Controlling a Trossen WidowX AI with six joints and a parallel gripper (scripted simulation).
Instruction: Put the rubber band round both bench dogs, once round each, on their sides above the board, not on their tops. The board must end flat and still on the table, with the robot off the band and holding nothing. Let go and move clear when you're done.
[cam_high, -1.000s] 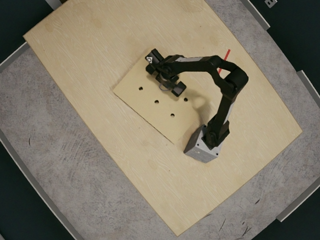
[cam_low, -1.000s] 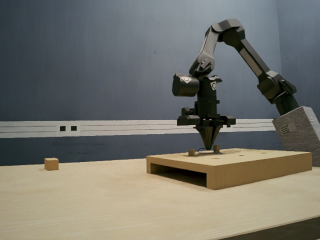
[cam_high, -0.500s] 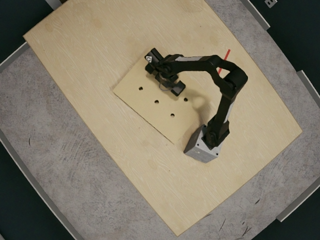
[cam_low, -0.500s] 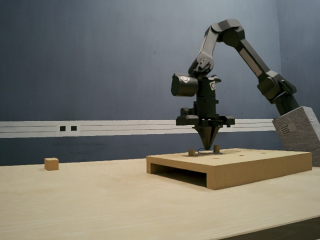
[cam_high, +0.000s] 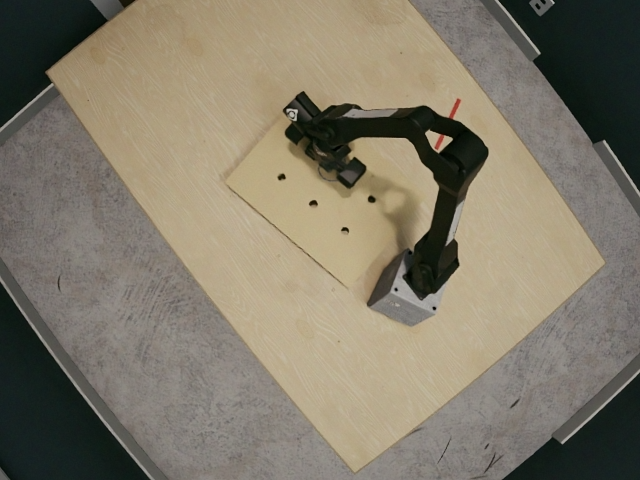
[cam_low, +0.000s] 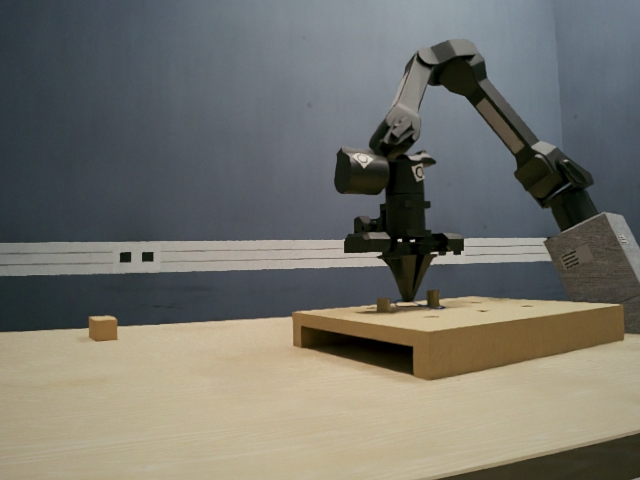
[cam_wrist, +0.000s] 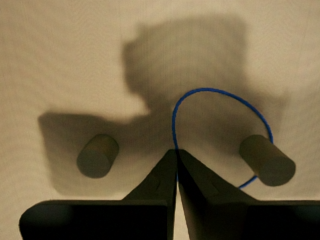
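My hand is 60 mm past the wooden board, 60 mm above it and 40 mm to the right of it. The rest, counted from my hand: red strip 320 mm to the right, 110 mm behind, 90 mm below; small wooden cube 430 mm ahead, 280 mm to the right, 80 mm below.
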